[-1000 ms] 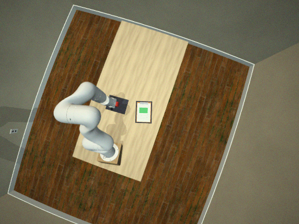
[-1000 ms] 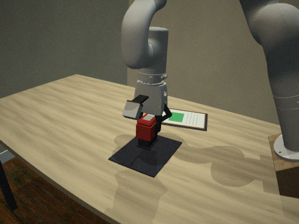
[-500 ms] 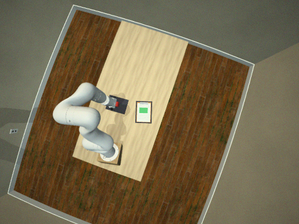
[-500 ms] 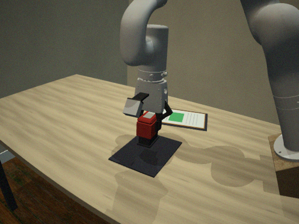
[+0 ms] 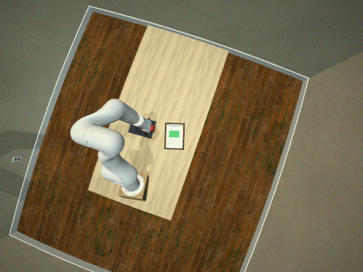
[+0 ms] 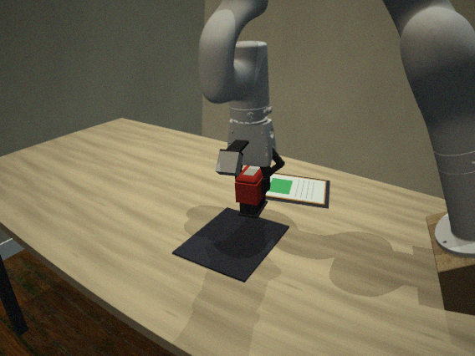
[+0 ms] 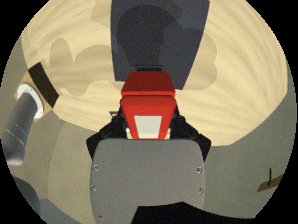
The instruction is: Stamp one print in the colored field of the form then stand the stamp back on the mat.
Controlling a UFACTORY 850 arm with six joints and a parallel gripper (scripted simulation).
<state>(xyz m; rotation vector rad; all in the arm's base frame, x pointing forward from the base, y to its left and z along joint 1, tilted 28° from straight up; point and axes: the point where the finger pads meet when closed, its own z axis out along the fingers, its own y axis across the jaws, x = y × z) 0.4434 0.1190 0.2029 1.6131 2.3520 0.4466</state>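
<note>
Right now my hand is 7 cm short of the form, 21 cm to the left of it and 10 cm above it. The rest, counted from my hand: mat 3 cm behind, 8 cm to the left, 10 cm below; stamp 2 cm below.
</note>
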